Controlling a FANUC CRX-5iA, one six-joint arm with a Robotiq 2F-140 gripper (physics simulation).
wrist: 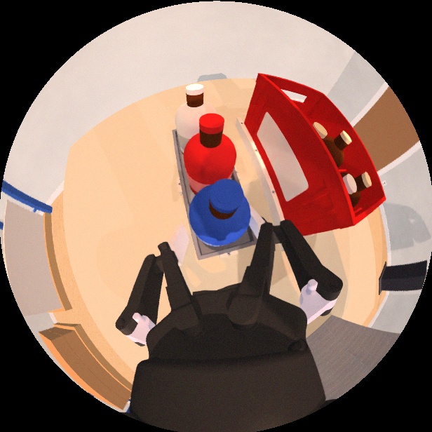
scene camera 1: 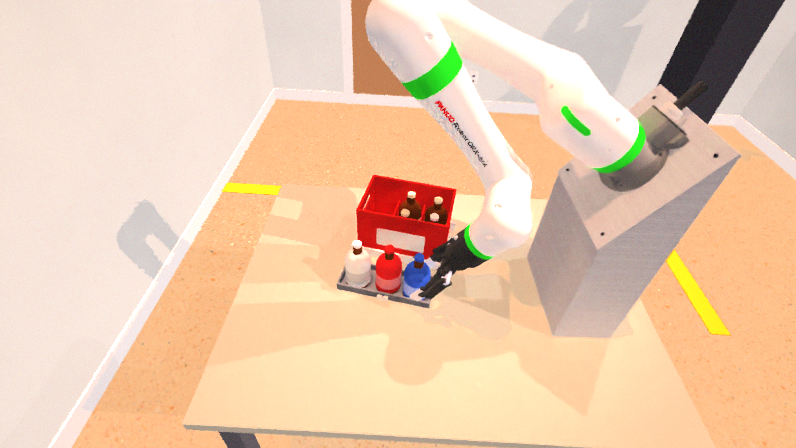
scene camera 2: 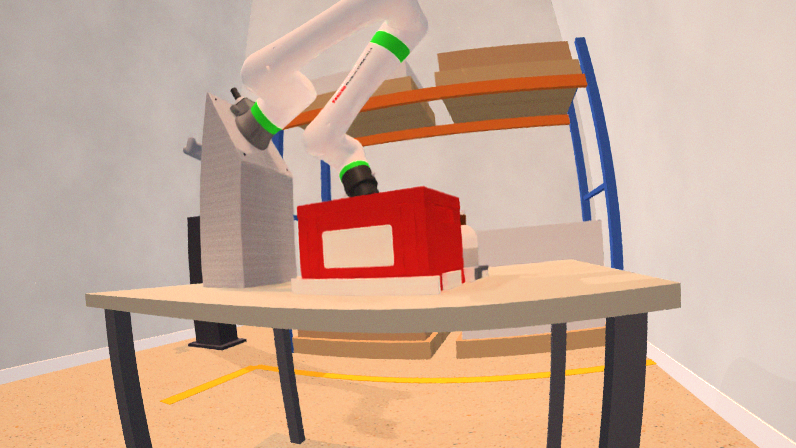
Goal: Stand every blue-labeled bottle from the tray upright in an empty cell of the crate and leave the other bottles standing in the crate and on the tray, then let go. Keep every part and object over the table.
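Frame: origin at the arm's base, x back, y right, z up, level; millimetres.
Where they show: gripper, fingertip midpoint: (scene camera 1: pixel 417 283); arm's base at its link origin: (scene camera 1: pixel 633 161) (scene camera 2: pixel 250 133).
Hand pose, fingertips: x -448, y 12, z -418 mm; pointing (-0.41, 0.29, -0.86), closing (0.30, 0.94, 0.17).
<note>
Each offset is from my fingertips to the centre of the thing. "pt": to the spot under its first point. Level surfaces: height alone.
The blue bottle @[dy +5, dx -4, dz +28 mm] (scene camera 1: pixel 416 272) (wrist: pixel 205 215) stands upright at the right end of the grey tray @[pt dy +4, dx -157, dz -32 mm] (scene camera 1: pixel 362 290) (wrist: pixel 227 253). A red bottle @[dy +37, dx -82, dz +28 mm] (scene camera 1: pixel 388 271) (wrist: pixel 210 157) stands in the middle and a white bottle @[dy +60, dx -170, dz +28 mm] (scene camera 1: pixel 357 268) (scene camera 2: pixel 469 244) (wrist: pixel 192 117) at the left end. My gripper (scene camera 1: pixel 427 278) (wrist: pixel 215 223) is open, partly narrowed, with its pads on either side of the blue bottle; contact cannot be told. The red crate @[dy +161, dx -33, dz +33 mm] (scene camera 1: pixel 367 228) (scene camera 2: pixel 442 244) (wrist: pixel 315 210) holds several brown bottles @[dy +275, dx +1, dz +31 mm] (scene camera 1: pixel 410 208) (wrist: pixel 335 150) with pale caps at its right; its left part looks empty. The crate hides the fingers in scene camera 2.
The crate stands just behind the tray on a low white base @[pt dy +338, dx -9, dz -35 mm] (scene camera 2: pixel 367 284). The grey robot pedestal (scene camera 1: pixel 590 267) (scene camera 2: pixel 222 233) stands on the table @[dz -54 mm] (scene camera 1: pixel 311 356) (scene camera 2: pixel 557 294) to the right of the tray in scene camera 1. A storage rack (scene camera 2: pixel 598 139) stands beyond the table.
</note>
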